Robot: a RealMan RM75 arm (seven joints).
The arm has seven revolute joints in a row. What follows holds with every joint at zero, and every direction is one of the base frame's. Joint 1 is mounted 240.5 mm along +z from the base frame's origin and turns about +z. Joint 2 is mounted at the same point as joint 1 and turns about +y. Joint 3 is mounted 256 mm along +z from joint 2 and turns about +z. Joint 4 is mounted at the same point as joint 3 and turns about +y. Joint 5 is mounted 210 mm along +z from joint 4 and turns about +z. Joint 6 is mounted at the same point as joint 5 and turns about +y. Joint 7 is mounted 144 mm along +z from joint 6 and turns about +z. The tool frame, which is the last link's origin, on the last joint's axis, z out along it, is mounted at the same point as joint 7; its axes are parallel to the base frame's.
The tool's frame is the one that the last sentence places.
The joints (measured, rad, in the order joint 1, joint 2, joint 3, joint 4, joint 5, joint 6, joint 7), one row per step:
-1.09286, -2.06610, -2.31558, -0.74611, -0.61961, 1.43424, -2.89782
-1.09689, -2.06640, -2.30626, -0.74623, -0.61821, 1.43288, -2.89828
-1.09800, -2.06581, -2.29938, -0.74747, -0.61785, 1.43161, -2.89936
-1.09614, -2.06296, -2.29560, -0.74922, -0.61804, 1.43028, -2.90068
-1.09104, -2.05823, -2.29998, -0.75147, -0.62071, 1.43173, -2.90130
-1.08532, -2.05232, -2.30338, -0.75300, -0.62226, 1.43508, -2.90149
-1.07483, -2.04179, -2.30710, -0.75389, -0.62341, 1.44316, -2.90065
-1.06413, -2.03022, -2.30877, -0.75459, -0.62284, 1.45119, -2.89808
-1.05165, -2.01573, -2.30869, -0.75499, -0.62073, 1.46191, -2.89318
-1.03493, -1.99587, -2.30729, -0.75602, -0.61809, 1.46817, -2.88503
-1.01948, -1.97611, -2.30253, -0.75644, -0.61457, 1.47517, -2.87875
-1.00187, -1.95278, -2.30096, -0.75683, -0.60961, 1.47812, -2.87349
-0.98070, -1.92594, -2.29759, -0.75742, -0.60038, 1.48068, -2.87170
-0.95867, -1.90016, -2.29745, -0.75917, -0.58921, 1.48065, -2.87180
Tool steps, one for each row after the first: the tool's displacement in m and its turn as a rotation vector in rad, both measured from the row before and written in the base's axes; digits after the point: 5 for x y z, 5 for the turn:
0.00174, 0.00008, -0.00094, -0.00247, 0.00840, -0.00814
0.00065, 0.00019, -0.00013, 0.00008, 0.00573, -0.00424
-0.00078, 0.00061, 0.00123, 0.00376, 0.00372, 0.00006
-0.00211, 0.00074, 0.00281, 0.00613, -0.00399, 0.00628
-0.00280, 0.00052, 0.00308, 0.00439, -0.00135, 0.00671
-0.00562, 0.00022, 0.00490, 0.00335, 0.00138, 0.01151
-0.00607, 0.00018, 0.00517, 0.00318, 0.00557, 0.00936
-0.00743, -0.00009, 0.00621, 0.00176, 0.01044, 0.00880
-0.00983, 0.00079, 0.00878, 0.01012, 0.01552, 0.00859
-0.00942, 0.00029, 0.00836, 0.00715, 0.01873, 0.00859
-0.01096, 0.00092, 0.01054, 0.01544, 0.01968, 0.01286
-0.01340, 0.00038, 0.01226, 0.01800, 0.02679, 0.01981
-0.01369, -0.00002, 0.01261, 0.02189, 0.02592, 0.02292

